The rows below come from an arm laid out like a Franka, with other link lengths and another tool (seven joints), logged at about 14 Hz.
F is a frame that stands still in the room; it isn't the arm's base.
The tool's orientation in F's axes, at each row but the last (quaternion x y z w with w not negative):
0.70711 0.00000 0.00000 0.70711
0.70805 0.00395 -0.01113 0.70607
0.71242 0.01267 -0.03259 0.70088
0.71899 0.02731 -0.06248 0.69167
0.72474 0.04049 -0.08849 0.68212
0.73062 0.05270 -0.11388 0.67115
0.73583 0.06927 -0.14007 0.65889
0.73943 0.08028 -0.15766 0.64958
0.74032 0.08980 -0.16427 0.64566
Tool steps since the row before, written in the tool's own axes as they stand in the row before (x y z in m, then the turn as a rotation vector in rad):
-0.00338 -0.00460 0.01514 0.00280 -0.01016 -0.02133
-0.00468 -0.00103 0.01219 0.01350 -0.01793 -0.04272
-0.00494 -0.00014 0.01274 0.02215 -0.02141 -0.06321
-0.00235 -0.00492 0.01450 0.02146 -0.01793 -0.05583
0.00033 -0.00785 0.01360 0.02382 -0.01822 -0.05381
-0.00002 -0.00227 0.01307 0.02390 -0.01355 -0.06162
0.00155 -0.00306 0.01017 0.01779 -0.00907 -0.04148
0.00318 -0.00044 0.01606 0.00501 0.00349 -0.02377
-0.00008 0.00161 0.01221 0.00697 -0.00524 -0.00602
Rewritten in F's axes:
-0.00338 -0.01514 -0.00460 0.00280 0.02133 -0.01016
-0.00482 -0.01214 -0.00096 0.01355 0.04263 -0.01810
-0.00530 -0.01259 -0.00002 0.02254 0.06293 -0.02181
-0.00370 -0.01416 -0.00509 0.02191 0.05545 -0.01854
-0.00208 -0.01305 -0.00850 0.02403 0.05332 -0.01936
-0.00179 -0.01276 -0.00315 0.02593 0.06063 -0.01429
-0.00057 -0.00981 -0.00431 0.01909 0.04066 -0.01007
0.00077 -0.01604 -0.00319 0.00889 0.02250 0.00410
-0.00107 -0.01227 0.00015 0.00544 0.00617 -0.00668

